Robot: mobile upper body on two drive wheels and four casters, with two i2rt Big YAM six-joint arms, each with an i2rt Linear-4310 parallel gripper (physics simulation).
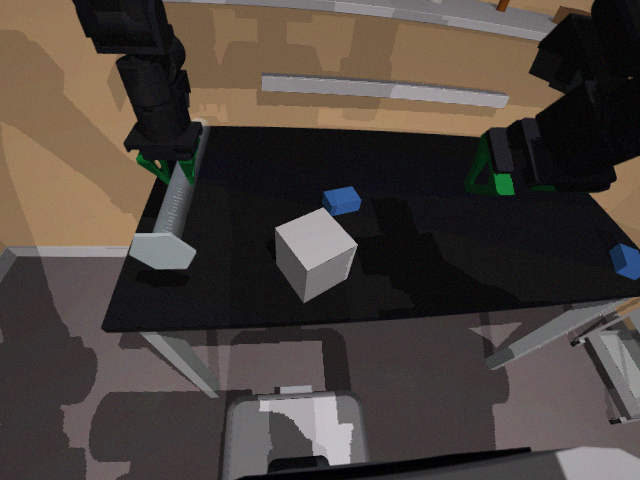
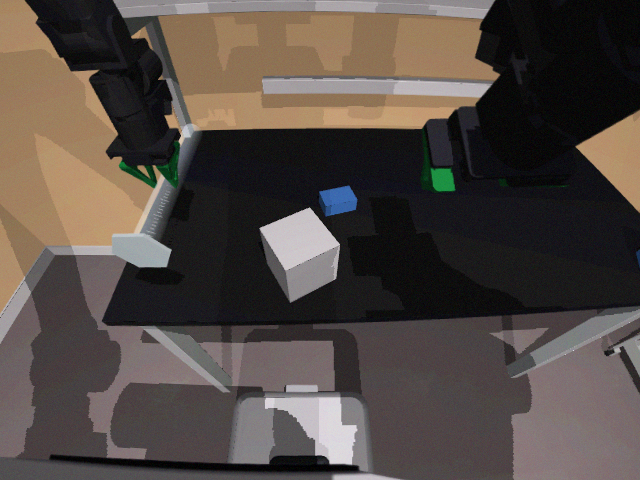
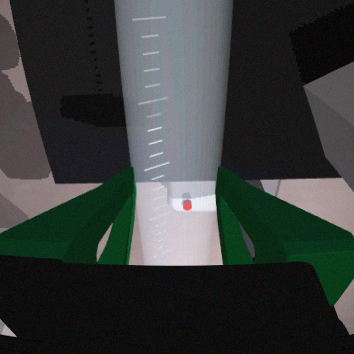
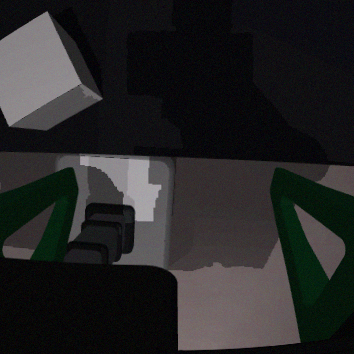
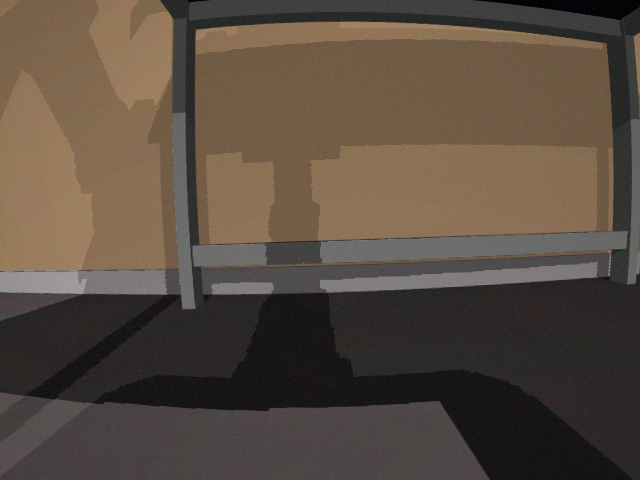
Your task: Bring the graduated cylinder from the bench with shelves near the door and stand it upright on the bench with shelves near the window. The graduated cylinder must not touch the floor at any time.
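Places are measured from the left arm's base along level axes (x back, y right, z up), in millimetres.
Where they show: left gripper, fingertip midpoint: (image 1: pixel 181 182) (image 2: pixel 166 186) (image 3: pixel 175 177); right gripper, fingertip midpoint: (image 1: pixel 499 186) (image 2: pixel 461 181) (image 4: pixel 173 178).
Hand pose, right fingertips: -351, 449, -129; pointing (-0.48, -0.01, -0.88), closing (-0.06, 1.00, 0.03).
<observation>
Things, the pixels of their top centre, and the offset from my right fingertips, as dx, dy, dz. "*": a spot on its surface instead. Level surfaces: height alone.
- graduated cylinder, surface spot: (image 3: pixel 175 90) * -196, -450, -121
- black bench top, its level: dz -366
- white box, middle of its top: (image 4: pixel 26 67) (image 1: pixel 316 236) (image 2: pixel 298 236) -111, -205, -237
The graduated cylinder (image 1: pixel 174 206) (image 2: pixel 159 205) (image 3: pixel 175 90) is a clear grey tube with white marks and a pale hexagonal base. My left gripper (image 1: pixel 178 178) (image 2: pixel 165 181) (image 3: pixel 175 177) is shut on its tube. The cylinder is tilted, its base toward the robot, above the left end of a black bench top (image 1: pixel 232 299) (image 2: pixel 217 304); the base's shadow lies below it on the bench. My right gripper (image 4: pixel 173 178) is open and empty over the right part of the bench. Which of the two benches this is, I cannot tell.
A white box (image 1: pixel 315 248) (image 2: pixel 299 248) (image 4: pixel 40 75) stands mid-bench with a blue block (image 1: pixel 342 201) (image 2: pixel 338 200) behind it. Another blue block (image 1: pixel 626 260) lies at the right end. A shelf (image 1: pixel 439 18) runs above the bench's back. Bench legs (image 5: pixel 185 206) and a low crossbar (image 5: pixel 413 248) stand ahead.
</observation>
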